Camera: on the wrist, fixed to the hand. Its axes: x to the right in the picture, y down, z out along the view.
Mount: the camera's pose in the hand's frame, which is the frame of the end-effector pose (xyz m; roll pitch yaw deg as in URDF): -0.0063 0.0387 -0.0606 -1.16 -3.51 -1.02
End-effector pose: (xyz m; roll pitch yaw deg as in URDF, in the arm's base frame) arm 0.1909 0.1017 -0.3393 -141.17 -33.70 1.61
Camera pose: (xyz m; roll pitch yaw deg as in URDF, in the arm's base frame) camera 0.1749 0.0331 -0.3237 -144.26 -31.55 5.12
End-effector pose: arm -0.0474 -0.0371 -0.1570 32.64 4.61 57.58
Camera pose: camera -0.1072 -0.0095 -0.1866 31.29 2.20 54.83
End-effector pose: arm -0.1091 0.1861 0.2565 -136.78 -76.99 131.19
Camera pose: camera -0.0444 0.2180 0.2543 -149.70 -74.81 143.28
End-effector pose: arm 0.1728 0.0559 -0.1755 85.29 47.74 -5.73
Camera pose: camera 0.1997 0.1171 -0.1482 80.09 48.34 -11.12
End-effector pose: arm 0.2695 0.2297 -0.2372 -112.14 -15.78 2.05
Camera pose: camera 0.2695 0.1589 -0.2514 -114.34 -15.37 5.82
